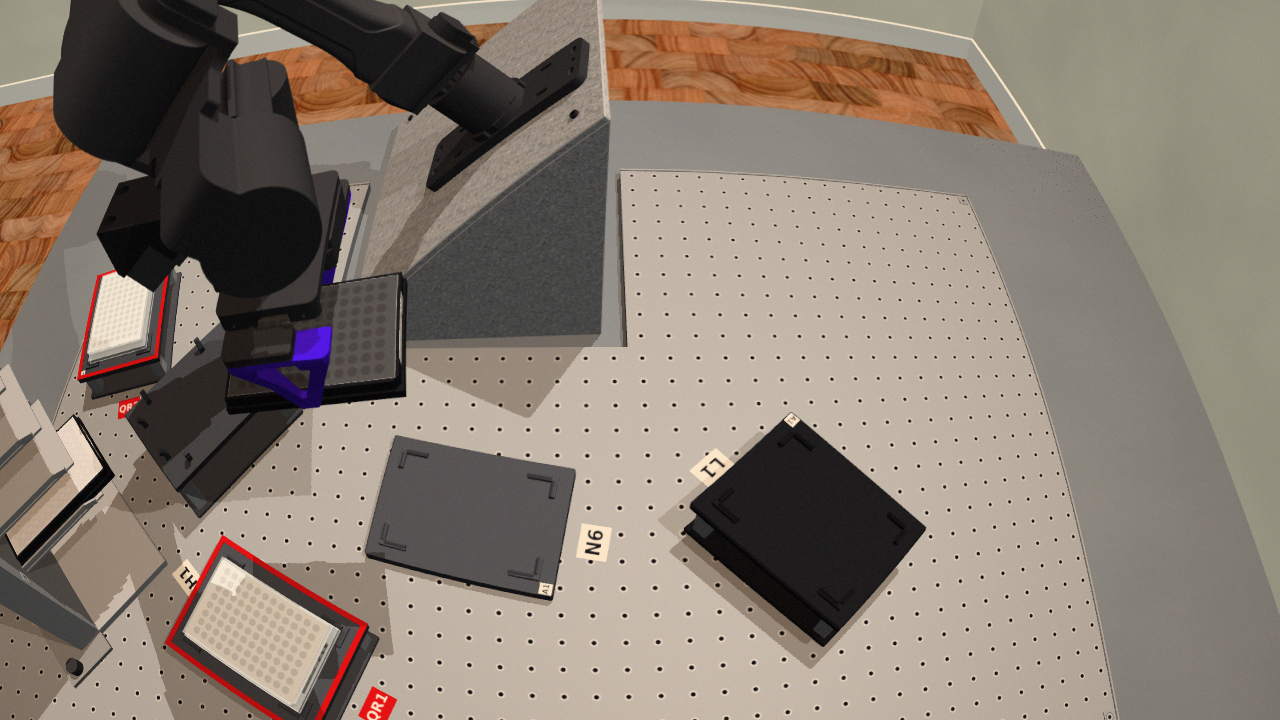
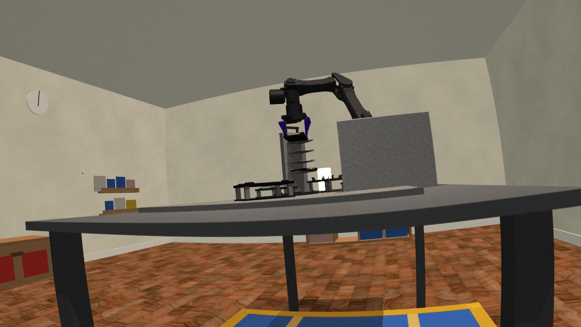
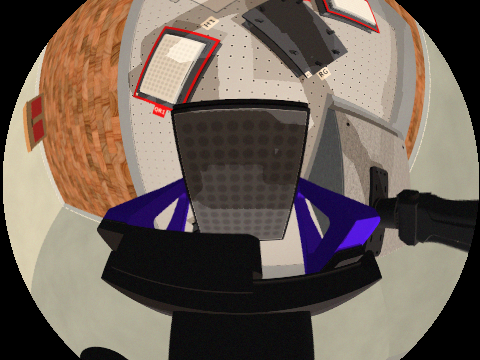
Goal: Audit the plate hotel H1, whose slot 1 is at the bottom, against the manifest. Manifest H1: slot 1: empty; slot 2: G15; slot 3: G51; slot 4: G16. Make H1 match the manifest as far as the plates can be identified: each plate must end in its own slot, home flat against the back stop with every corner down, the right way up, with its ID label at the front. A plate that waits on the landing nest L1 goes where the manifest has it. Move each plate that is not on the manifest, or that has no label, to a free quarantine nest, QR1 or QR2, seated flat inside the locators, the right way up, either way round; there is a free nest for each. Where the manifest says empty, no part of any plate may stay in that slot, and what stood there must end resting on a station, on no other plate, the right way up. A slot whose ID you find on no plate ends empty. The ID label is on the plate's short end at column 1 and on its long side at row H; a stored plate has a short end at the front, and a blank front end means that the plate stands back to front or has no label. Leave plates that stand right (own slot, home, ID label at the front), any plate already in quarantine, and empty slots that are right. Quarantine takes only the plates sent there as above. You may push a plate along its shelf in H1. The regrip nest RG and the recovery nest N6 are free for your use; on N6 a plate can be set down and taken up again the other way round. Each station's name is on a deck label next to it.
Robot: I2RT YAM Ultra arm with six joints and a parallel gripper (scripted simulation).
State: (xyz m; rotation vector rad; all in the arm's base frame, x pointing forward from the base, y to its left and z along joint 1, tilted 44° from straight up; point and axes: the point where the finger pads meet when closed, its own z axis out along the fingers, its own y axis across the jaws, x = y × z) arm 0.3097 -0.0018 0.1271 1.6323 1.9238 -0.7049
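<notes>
The regrip nest RG lies 20 cm to the right of my hand, 19 cm below it and 7 cm behind it. Round my hand: quarantine nest QR1: 21 cm below, 14 cm ahead, 10 cm to the right; N6 deck label: 24 cm below, 18 cm to the left, 1 cm ahead; recovery nest N6: 24 cm below, 7 cm to the left, 1 cm behind.
</notes>
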